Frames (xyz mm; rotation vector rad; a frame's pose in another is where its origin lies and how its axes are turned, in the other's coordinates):
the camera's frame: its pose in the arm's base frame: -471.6 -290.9 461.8 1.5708 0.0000 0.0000
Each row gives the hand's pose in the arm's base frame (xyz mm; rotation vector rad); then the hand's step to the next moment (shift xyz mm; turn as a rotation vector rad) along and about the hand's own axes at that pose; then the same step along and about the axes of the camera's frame.
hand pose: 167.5 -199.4 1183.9 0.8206 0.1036 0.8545
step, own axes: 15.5 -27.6 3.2 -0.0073 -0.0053 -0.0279
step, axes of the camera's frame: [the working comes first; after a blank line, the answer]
step, axes of the arm's base frame: 29.0 -1.4 -13.0 -0.0125 0.0096 -0.0247

29.0 -13.0 1.4 -0.0125 -0.0247 -0.0096
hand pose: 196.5 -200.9 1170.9 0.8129 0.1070 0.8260
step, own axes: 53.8 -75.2 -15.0 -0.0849 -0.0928 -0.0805
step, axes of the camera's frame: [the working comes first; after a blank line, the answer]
step, axes of the arm's base frame: 77.5 16.0 -50.1 -0.0327 -0.0474 -0.1378

77.5 -50.1 -16.0 -0.0327 -0.1378 0.0474
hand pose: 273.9 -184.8 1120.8 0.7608 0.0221 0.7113
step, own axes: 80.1 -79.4 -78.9 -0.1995 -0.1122 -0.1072
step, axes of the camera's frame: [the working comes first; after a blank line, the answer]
step, axes of the arm's base frame: 86.8 56.9 -90.4 -0.1166 -0.1090 -0.1960

86.8 -90.4 -56.9 -0.1166 -0.1960 0.1090
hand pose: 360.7 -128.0 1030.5 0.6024 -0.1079 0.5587
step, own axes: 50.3 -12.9 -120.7 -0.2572 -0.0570 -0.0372
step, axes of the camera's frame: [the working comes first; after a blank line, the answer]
step, axes of the arm's base frame: 41.8 82.8 -93.1 -0.1902 -0.1378 -0.1251

41.8 -93.1 -82.8 -0.1902 -0.1251 0.1378
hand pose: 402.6 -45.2 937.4 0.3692 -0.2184 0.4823
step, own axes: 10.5 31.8 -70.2 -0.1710 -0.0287 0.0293
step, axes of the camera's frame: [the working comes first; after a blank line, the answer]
step, axes of the arm's base frame: 1.8 58.2 -51.6 -0.1373 -0.1054 -0.0312

1.8 -51.6 -58.2 -0.1373 -0.0312 0.1054
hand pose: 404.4 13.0 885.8 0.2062 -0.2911 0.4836
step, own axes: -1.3 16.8 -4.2 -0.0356 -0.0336 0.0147
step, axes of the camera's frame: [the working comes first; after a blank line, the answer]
step, axes of the arm's base frame: -8.3 15.1 -2.2 -0.0171 -0.0481 -0.0019

-8.3 -2.2 -15.1 -0.0171 -0.0019 0.0481
